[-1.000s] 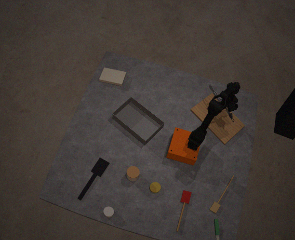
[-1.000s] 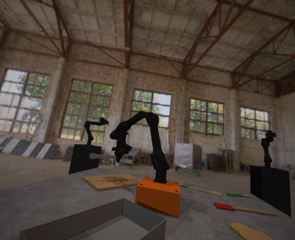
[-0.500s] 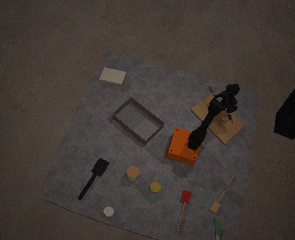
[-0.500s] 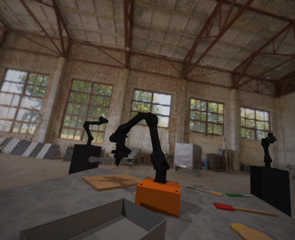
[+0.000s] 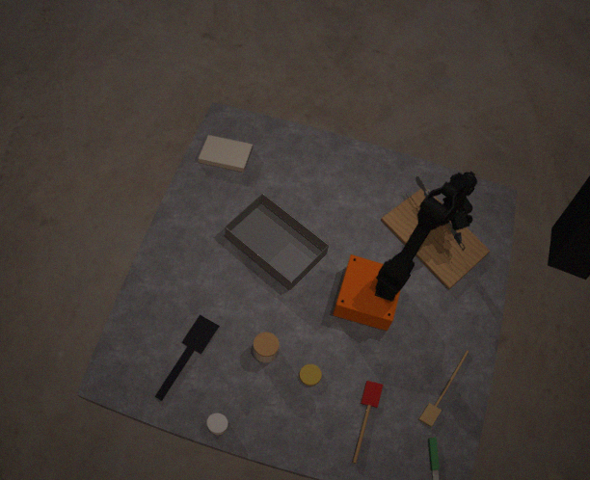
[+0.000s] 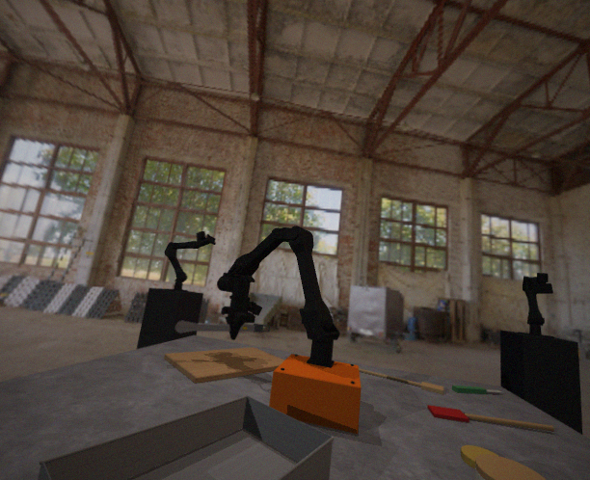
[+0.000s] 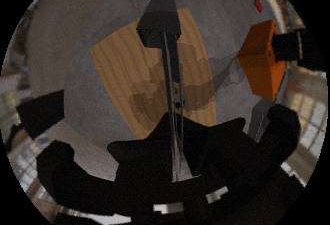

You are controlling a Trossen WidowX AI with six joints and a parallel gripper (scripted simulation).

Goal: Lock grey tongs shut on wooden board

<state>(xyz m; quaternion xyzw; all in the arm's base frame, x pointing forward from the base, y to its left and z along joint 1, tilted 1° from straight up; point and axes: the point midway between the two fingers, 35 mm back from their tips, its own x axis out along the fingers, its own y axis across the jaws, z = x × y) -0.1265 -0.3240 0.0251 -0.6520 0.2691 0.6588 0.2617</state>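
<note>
Right now my gripper tip is 7 cm above the wooden board. The rest, counted from my gripper tip: red spatula: 5 cm ahead, 72 cm to the left, 7 cm below; roasting tin: 53 cm ahead, 25 cm to the left, 5 cm below; cream block: 84 cm ahead, 4 cm to the right, 6 cm below.
</note>
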